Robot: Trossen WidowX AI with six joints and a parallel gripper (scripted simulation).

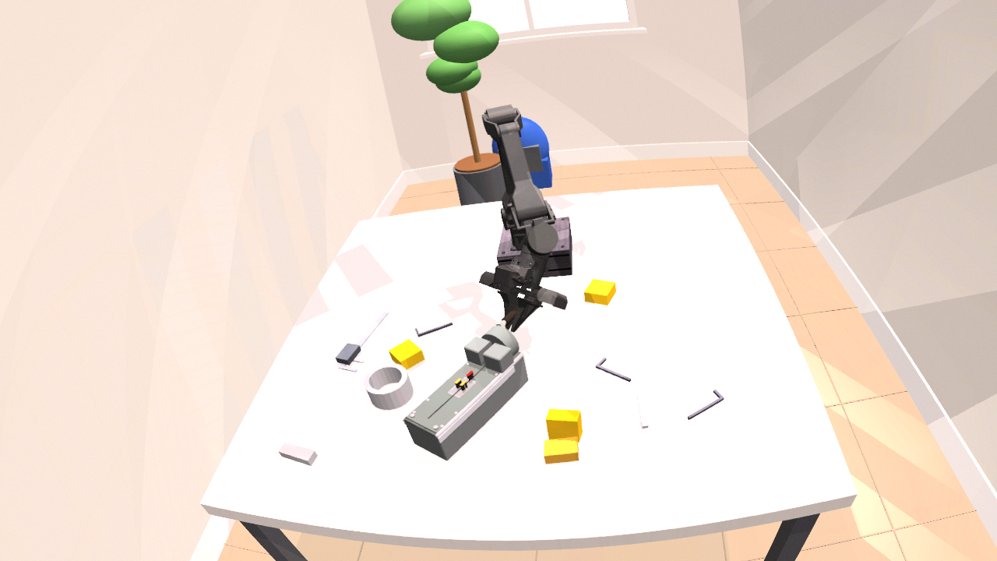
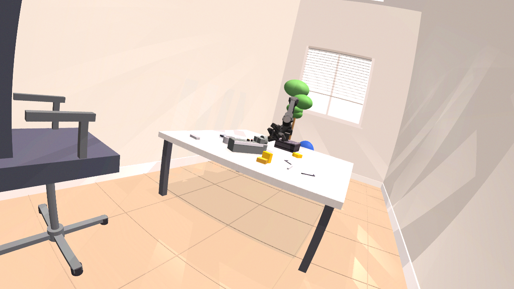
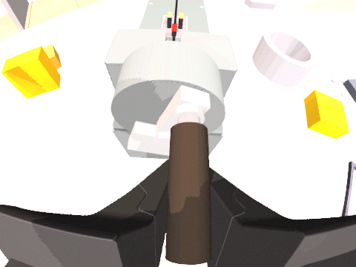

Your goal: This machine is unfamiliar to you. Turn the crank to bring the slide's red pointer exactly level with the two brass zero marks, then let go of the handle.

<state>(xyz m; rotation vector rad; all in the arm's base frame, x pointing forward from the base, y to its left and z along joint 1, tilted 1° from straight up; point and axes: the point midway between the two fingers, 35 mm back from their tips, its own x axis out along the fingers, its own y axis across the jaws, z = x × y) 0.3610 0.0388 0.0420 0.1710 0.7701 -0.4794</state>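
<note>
My gripper tip is now 30 mm below the brown crank handle, 10 mm to the right of it and 10 mm past it. From my gripper tip the other things lie so: red pointer (130 mm ahead, 50 mm to the right, 10 mm below).
</note>
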